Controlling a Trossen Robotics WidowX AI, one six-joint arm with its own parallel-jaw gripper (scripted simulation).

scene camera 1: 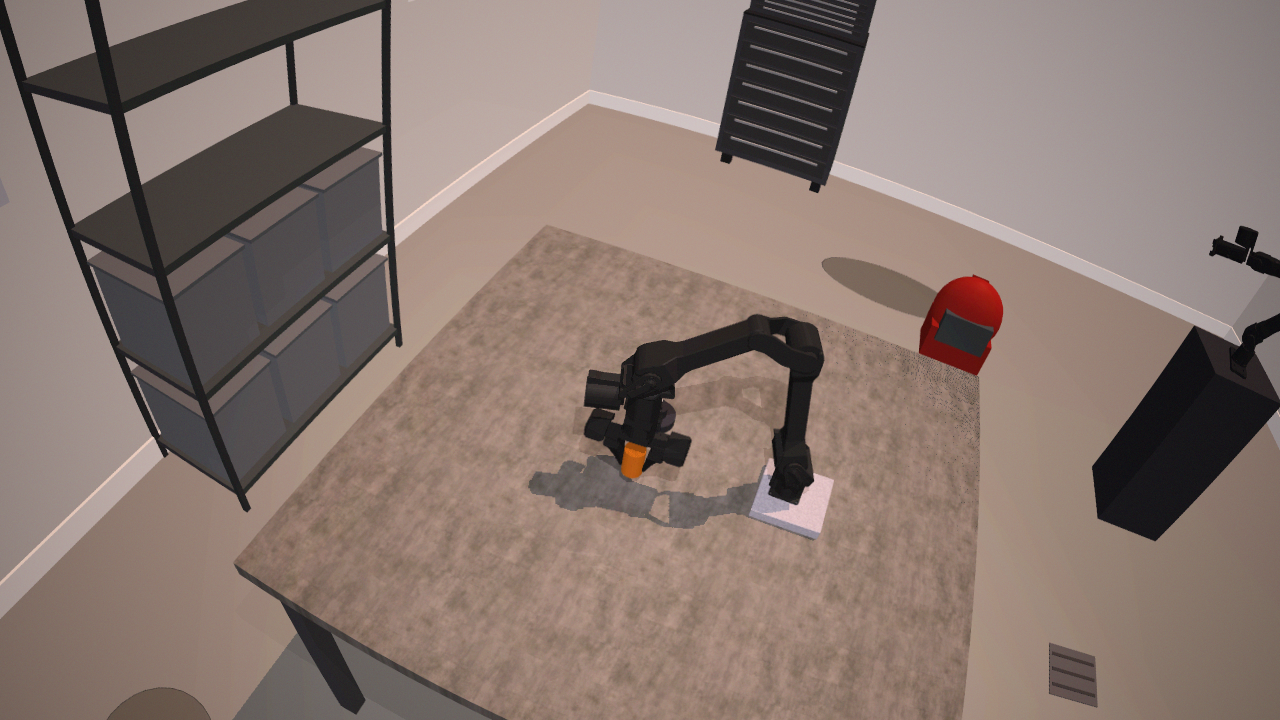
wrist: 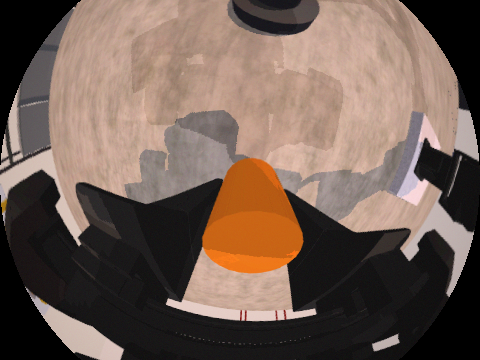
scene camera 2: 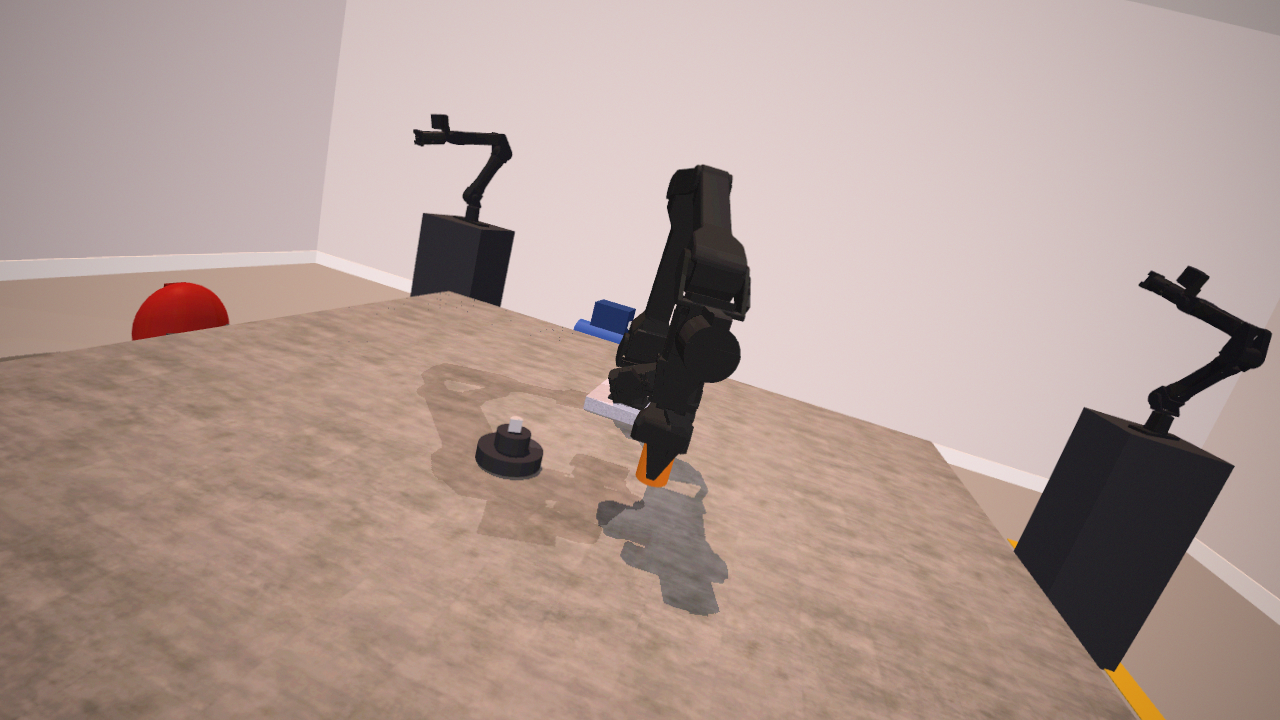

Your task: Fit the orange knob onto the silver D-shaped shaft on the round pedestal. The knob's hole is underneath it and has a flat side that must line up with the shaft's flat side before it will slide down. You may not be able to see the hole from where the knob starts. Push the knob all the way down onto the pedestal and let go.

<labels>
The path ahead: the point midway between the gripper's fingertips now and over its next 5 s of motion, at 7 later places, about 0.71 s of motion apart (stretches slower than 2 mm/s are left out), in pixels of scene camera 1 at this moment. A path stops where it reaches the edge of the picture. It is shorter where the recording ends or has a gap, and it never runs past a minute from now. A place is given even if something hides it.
My gripper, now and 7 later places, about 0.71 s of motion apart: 632, 466; 634, 442; 637, 422; 641, 405; 652, 392; 660, 390; 659, 395; 659, 394
</labels>
